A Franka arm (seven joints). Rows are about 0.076 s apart.
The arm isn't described. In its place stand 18 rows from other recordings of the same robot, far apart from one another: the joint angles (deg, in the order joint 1, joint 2, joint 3, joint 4, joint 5, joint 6, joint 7), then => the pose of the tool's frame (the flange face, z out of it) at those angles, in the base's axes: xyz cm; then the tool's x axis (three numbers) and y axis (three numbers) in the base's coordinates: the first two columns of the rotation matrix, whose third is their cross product.
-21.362 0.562 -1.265 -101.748 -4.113 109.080 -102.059 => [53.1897 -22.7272 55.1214 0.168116 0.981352 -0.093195 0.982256 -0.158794 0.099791]
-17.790 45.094 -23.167 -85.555 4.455 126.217 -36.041 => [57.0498 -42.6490 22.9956 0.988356 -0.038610 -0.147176 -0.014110 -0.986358 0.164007]
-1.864 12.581 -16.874 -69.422 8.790 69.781 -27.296 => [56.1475 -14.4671 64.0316 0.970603 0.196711 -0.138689 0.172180 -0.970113 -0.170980]
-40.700 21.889 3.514 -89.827 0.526 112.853 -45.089 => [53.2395 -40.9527 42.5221 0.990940 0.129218 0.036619 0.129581 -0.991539 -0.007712]
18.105 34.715 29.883 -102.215 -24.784 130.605 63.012 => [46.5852 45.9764 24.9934 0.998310 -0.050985 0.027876 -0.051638 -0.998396 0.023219]
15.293 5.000 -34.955 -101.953 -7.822 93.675 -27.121 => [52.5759 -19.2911 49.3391 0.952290 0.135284 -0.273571 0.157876 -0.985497 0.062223]
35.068 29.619 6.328 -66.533 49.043 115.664 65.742 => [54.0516 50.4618 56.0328 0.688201 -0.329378 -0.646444 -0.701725 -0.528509 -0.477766]
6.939 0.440 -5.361 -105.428 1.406 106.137 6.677 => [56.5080 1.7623 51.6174 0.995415 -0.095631 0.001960 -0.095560 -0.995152 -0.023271]
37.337 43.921 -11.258 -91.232 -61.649 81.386 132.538 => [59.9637 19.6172 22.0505 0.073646 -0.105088 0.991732 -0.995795 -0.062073 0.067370]
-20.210 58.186 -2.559 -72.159 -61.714 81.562 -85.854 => [58.7934 -35.1924 15.9078 -0.320760 0.595159 -0.736817 0.627304 -0.449361 -0.636054]
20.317 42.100 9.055 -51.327 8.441 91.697 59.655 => [66.3232 33.9962 46.8586 0.824240 -0.518180 -0.228293 -0.549994 -0.828525 -0.105137]
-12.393 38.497 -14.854 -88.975 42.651 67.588 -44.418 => [57.0749 -16.9733 25.5051 0.903888 0.321411 -0.282279 -0.094707 -0.493148 -0.864775]
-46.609 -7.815 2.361 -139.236 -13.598 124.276 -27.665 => [32.0227 -32.4803 34.8799 0.966996 -0.150250 -0.205775 -0.132556 -0.986387 0.097307]
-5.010 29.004 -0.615 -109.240 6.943 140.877 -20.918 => [63.2431 -6.2034 23.5019 0.982662 0.172975 0.066748 0.176729 -0.982714 -0.055141]
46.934 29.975 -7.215 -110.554 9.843 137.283 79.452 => [47.3863 39.9005 21.2074 0.689251 -0.722369 -0.055824 -0.721194 -0.691422 0.042599]
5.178 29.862 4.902 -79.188 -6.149 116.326 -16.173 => [71.1501 10.8052 42.4724 0.877109 0.468392 0.106249 0.460346 -0.882944 0.092150]
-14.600 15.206 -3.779 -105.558 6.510 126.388 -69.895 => [60.2511 -19.3494 39.3371 0.661432 0.742114 0.108513 0.740453 -0.669155 0.062943]
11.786 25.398 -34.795 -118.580 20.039 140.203 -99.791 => [54.7101 -22.3948 25.2925 0.434163 0.900552 -0.022557 0.900514 -0.433204 0.037538]
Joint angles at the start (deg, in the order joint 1, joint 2, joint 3, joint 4, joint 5, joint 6, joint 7):
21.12, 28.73, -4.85, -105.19, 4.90, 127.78, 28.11
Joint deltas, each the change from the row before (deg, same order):
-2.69, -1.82, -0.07, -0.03, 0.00, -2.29, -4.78
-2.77, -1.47, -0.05, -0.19, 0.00, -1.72, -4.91
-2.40, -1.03, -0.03, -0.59, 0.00, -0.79, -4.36
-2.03, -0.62, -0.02, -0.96, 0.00, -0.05, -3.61
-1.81, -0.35, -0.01, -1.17, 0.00, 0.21, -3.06
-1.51, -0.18, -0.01, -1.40, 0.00, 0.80, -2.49
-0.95, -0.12, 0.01, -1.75, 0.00, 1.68, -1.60
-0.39, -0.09, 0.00, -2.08, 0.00, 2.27, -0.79
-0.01, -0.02, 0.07, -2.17, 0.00, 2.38, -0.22
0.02, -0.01, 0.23, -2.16, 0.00, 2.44, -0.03
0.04, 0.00, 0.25, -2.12, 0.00, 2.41, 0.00
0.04, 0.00, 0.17, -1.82, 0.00, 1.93, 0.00
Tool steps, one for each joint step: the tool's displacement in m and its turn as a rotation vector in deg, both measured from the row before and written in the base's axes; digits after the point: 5 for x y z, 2 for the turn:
0.00567, -0.02949, 0.01684, 0.63, 0.55, 2.05
0.00386, -0.03056, 0.01252, 0.68, 0.44, 2.10
0.00090, -0.02679, 0.00591, 0.60, 0.31, 1.90
-0.00156, -0.02289, -0.00035, 0.47, 0.33, 1.50
-0.00348, -0.02037, -0.00446, 0.38, 0.54, 1.16
-0.00463, -0.01706, -0.00713, 0.31, 0.35, 0.87
-0.00572, -0.01092, -0.00906, 0.16, -0.10, 0.53
-0.00712, -0.00520, -0.01075, 0.00, -0.30, 0.26
-0.00813, -0.00056, -0.01169, -0.08, -0.23, 0.14
-0.00848, 0.00133, -0.01137, -0.05, -0.28, 0.14
-0.00876, 0.00170, -0.01090, -0.05, -0.28, 0.15
-0.00812, 0.00104, -0.00924, -0.06, -0.10, 0.10

